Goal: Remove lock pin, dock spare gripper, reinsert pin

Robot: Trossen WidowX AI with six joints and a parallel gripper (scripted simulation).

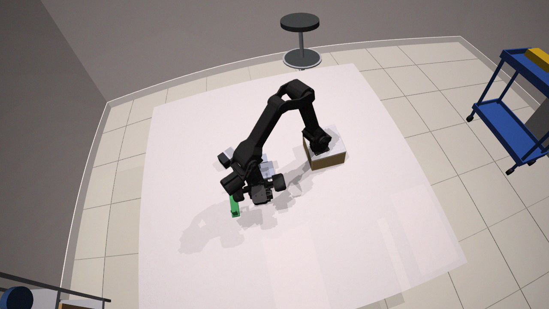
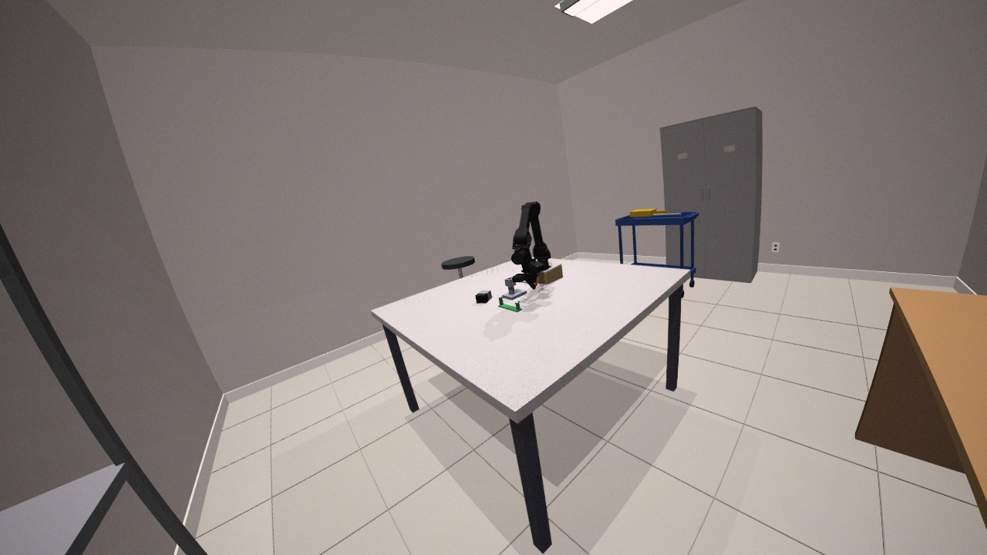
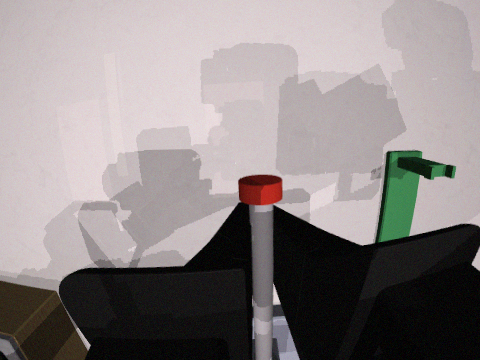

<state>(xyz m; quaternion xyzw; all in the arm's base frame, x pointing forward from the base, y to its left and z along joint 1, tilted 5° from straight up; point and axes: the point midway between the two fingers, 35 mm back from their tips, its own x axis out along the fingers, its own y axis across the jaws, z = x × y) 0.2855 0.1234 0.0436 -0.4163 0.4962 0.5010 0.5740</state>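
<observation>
Now: the green pin rest 12 cm ahead of my gripper tip, 7 cm to the right of it and 4 cm below it. Round my gripper tip: spare gripper (29 cm to the right, 7 cm ahead, 4 cm below); grey mount (16 cm to the right, 3 cm behind, 1 cm below).
</observation>
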